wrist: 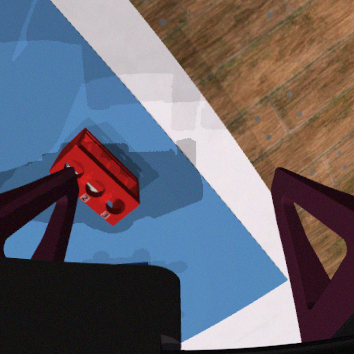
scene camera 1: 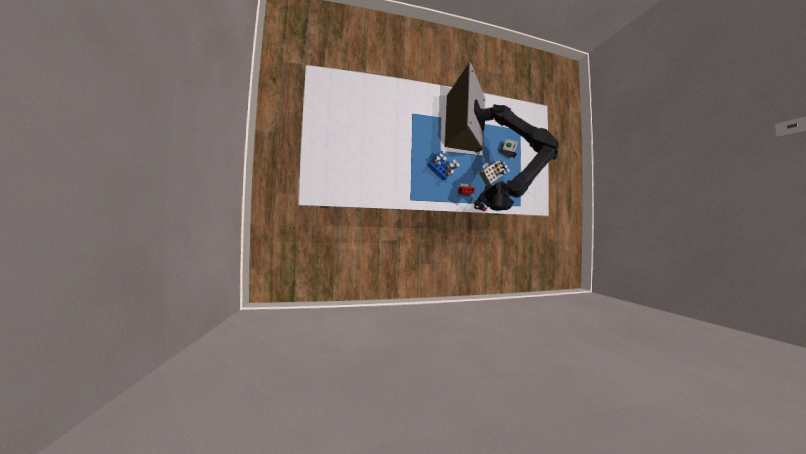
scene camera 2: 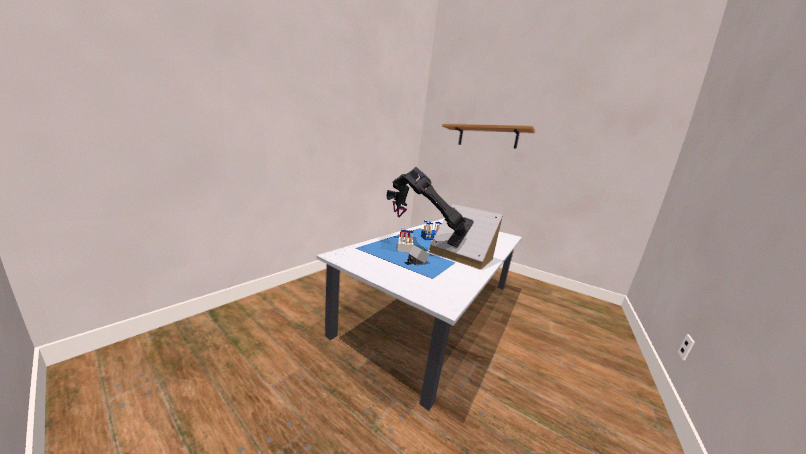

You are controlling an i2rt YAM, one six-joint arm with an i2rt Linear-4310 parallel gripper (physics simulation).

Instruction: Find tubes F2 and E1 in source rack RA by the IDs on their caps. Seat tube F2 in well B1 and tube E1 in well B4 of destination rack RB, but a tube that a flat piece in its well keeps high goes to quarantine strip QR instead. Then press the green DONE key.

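Frame: origin at the arm's base, x ahead, y left, z up, level; millimetres.
Where they show: gripper, fingertip midpoint: [wrist: 174, 177] [scene camera 1: 479, 201] [scene camera 2: 396, 214]; arm's base, origin of the base link: [scene camera 1: 478, 116] [scene camera 2: 460, 232].
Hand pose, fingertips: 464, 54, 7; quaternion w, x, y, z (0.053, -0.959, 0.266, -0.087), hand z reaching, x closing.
Each offset is from my fingertips to the top centre of the thing, as dx, dy, dz. "pt": to the spot under its first point. Level surfaces: height alone.
My gripper [scene camera 1: 481, 206] [scene camera 2: 399, 212] [wrist: 174, 177] is open and empty, high above the table's long edge. The red three-well strip {-77, -20, -100} [scene camera 1: 466, 190] [wrist: 105, 192] lies below, toward the left finger in the wrist view; that fingertip overlaps one end, and digits 2 and 3 show. The white rack {-215, +138, -100} [scene camera 1: 490, 175] [scene camera 2: 404, 245] holds several upright tubes at one end. The blue rack [scene camera 1: 437, 169] [scene camera 2: 429, 235] also holds several tubes. Cap IDs and rack labels are too small to read. The green key {pt -391, +199, -83} [scene camera 1: 508, 144] sits on a grey box {-386, +227, -66} [scene camera 2: 418, 255].
The arm stands on a large tilted base block [scene camera 1: 465, 107] [scene camera 2: 482, 222] beside the racks. The blue mat {dz -150} [scene camera 1: 423, 129] [scene camera 2: 434, 270] [wrist: 225, 260] lies on the white table {dz -153} [scene camera 1: 360, 140] [scene camera 2: 383, 281] [wrist: 210, 150]. A wall shelf [scene camera 2: 487, 128] is behind the arm.
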